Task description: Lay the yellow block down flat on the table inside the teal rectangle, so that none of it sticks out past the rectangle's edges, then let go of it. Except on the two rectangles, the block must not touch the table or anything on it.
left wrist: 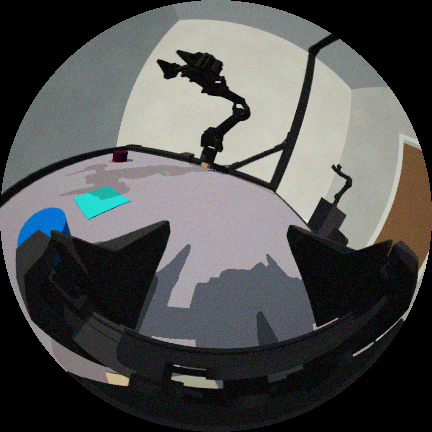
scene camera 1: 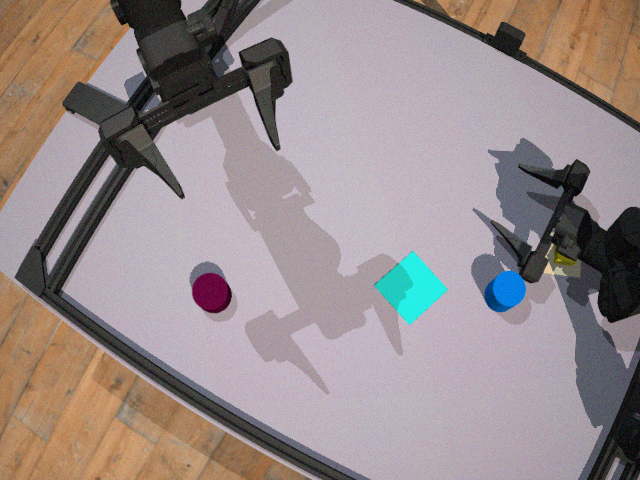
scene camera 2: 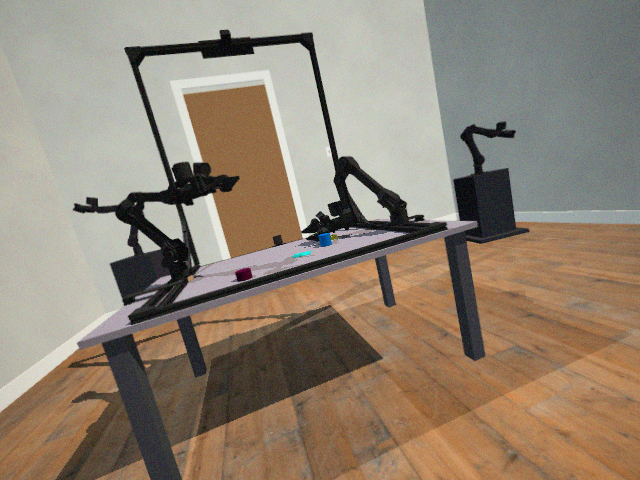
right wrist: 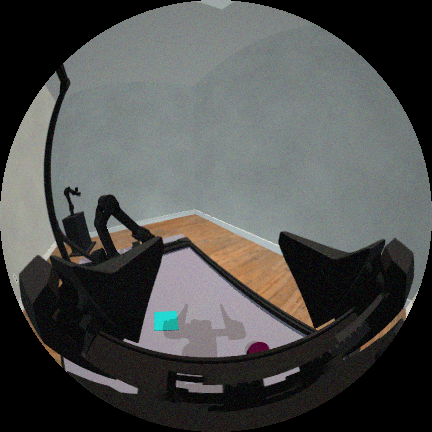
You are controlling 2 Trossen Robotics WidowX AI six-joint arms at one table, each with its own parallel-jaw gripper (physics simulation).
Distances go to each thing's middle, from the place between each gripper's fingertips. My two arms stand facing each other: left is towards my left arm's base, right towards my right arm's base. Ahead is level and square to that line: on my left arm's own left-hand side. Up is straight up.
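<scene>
The teal rectangle (scene camera 1: pixel 411 287) is 180 mm ahead of my left hand, 30 mm to the right of it and 50 mm below it. I find the maroon cylinder (scene camera 1: pixel 210 291) 370 mm ahead of that same left hand, 230 mm to the right of it and 40 mm below it. As for the blue cylinder (scene camera 1: pixel 508 289), my left hand is 110 mm short of it, 30 mm above it and 80 mm to the right of it.
Counting from my right hand, the blue cylinder is 280 mm to the left, 180 mm behind and 320 mm below. The teal rectangle is 170 mm to the left of my right hand, 100 mm behind it and 340 mm below it, while the maroon cylinder is 330 mm below that hand, 80 mm ahead of it and 30 mm to the right of it.
</scene>
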